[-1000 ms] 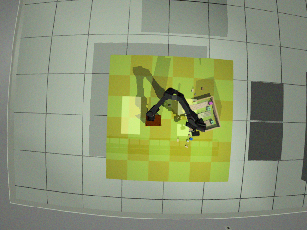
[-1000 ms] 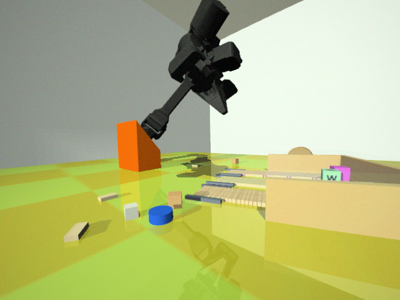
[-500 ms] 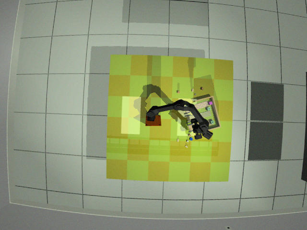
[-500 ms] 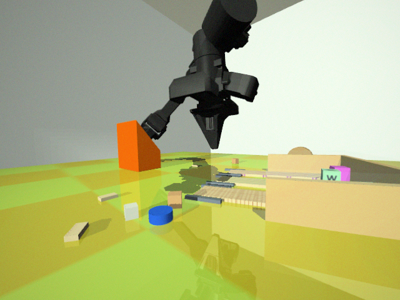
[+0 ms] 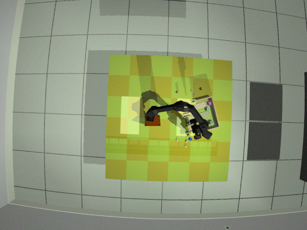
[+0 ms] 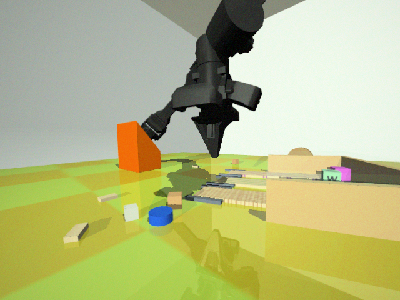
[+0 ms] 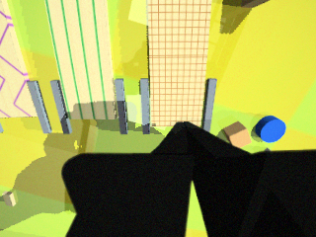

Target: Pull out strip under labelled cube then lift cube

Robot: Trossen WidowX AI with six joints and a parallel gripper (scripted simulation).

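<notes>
My gripper tip is 120 mm to the left of the blue disc, 60 mm above it and 10 mm short of it. Round my gripper tip: flat tan piece (200 mm to the right, 70 mm below, 30 mm behind).
</notes>
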